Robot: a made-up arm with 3 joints.
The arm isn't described. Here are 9 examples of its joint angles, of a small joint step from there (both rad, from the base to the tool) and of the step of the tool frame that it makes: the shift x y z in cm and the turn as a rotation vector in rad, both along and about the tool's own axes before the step.
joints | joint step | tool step
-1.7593 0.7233 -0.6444 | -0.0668 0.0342 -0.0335 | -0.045 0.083 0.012 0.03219 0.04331 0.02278
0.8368 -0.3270 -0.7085 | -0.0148 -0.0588 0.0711 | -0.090 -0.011 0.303 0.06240 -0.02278 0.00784
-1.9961 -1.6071 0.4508 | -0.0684 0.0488 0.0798 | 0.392 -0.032 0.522 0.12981 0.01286 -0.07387
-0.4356 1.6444 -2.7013 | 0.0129 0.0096 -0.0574 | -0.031 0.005 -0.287 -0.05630 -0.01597 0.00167
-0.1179 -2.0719 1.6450 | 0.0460 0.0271 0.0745 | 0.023 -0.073 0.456 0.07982 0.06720 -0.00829
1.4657 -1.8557 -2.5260 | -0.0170 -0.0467 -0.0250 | 0.153 -0.017 -0.217 -0.05375 -0.01081 -0.02893
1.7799 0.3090 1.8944 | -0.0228 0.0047 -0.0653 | 0.036 -0.025 -0.153 -0.03585 -0.01707 -0.00356
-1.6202 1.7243 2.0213 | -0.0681 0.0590 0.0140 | 0.468 -0.121 0.585 0.09847 -0.01465 -0.06397
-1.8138 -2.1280 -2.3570 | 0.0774 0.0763 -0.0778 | -0.162 0.069 -0.113 0.00572 -0.04778 0.00254
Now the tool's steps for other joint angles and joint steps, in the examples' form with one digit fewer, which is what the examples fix.
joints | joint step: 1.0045 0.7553 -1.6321 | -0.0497 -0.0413 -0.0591
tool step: 0.02 0.12 -0.05 -0.0167 -0.0522 -0.0155
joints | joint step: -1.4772 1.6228 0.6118 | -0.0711 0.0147 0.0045
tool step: 0.34 -0.05 -0.01 0.0183 0.0763 -0.0231
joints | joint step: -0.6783 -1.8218 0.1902 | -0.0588 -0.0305 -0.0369
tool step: 0.16 0.15 -0.21 -0.0379 -0.0523 -0.0389
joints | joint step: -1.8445 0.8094 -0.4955 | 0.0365 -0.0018 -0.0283
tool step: 0.06 -0.02 -0.17 -0.0531 -0.0301 -0.0201
